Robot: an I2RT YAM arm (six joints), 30 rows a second.
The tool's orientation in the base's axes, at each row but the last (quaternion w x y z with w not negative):
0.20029, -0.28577, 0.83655, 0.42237
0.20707, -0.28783, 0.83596, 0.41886
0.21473, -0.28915, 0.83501, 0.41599
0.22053, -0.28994, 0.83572, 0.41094
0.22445, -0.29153, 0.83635, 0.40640
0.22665, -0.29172, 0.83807, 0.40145
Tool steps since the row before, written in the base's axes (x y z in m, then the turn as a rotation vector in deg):
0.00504, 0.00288, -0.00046, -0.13, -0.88, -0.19
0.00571, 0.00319, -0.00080, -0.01, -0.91, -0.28
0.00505, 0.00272, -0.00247, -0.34, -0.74, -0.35
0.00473, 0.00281, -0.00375, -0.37, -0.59, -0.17
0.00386, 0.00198, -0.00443, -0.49, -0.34, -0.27
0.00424, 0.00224, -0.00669, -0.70, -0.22, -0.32
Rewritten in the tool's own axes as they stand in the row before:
-0.00444, -0.00215, 0.00310, 0.48, -0.45, -0.63
-0.00479, -0.00266, 0.00366, 0.45, -0.60, -0.59
-0.00309, -0.00343, 0.00421, 0.69, -0.33, -0.45
-0.00205, -0.00386, 0.00502, 0.55, -0.14, -0.43
-0.00071, -0.00403, 0.00466, 0.63, 0.01, -0.19
0.00034, -0.00533, 0.00627, 0.77, 0.19, -0.10

